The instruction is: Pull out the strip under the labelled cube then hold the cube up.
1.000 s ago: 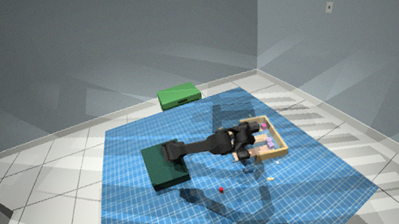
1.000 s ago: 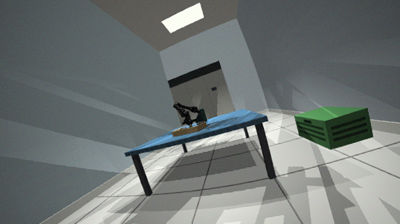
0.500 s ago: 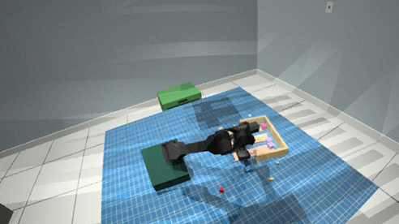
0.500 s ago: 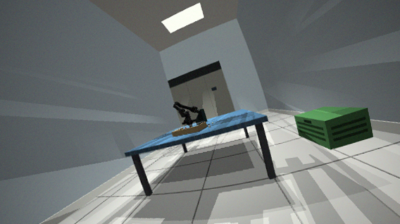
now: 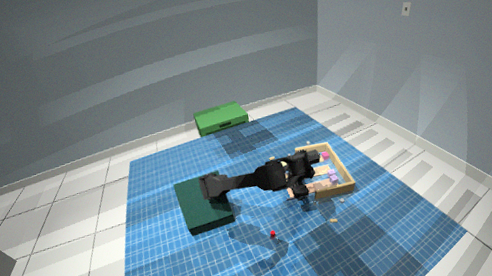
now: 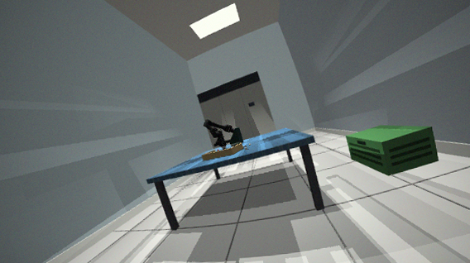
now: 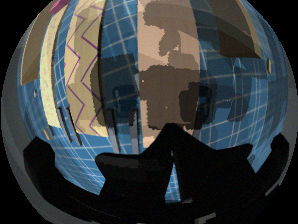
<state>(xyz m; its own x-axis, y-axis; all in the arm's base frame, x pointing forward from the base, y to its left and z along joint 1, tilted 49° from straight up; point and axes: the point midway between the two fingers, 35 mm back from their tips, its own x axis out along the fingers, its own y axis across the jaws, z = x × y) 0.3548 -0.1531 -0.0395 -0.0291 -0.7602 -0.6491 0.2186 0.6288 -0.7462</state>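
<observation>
My gripper tip is 9 cm short of the tan strip and 2 cm to the left of it. From my gripper tip the other things lie so: red piece 19 cm behind, 15 cm to the right, 1 cm above.
</observation>
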